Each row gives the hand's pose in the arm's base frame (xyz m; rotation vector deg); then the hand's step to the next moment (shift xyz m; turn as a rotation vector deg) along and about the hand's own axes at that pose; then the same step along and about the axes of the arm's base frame.
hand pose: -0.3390 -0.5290 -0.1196 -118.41 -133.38 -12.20
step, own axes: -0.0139 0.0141 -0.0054 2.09 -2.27 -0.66
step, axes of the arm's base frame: 0.0153 -0.0127 0.0051 -2.55 1.73 0.68
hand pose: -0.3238 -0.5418 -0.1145 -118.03 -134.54 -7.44
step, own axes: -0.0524 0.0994 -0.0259 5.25 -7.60 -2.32
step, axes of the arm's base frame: 0.1042 -0.0410 0.0275 -8.32 4.05 2.26
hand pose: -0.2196 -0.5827 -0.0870 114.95 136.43 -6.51
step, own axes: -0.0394 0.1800 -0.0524 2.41 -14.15 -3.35
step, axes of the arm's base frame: 0.1854 -0.0047 0.0478 -14.26 0.23 3.73
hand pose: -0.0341 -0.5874 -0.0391 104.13 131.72 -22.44
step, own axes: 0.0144 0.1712 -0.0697 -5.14 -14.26 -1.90
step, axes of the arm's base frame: 0.1644 0.0724 0.0461 -12.63 -7.22 4.67
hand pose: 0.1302 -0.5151 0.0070 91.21 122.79 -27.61
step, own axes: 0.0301 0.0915 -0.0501 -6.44 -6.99 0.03
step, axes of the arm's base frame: 0.0737 0.0759 0.0245 -5.08 -7.21 3.54
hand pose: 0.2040 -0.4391 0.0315 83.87 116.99 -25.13
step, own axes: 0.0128 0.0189 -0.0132 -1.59 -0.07 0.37
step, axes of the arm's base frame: 0.0113 0.0236 0.0035 0.39 -1.42 0.70
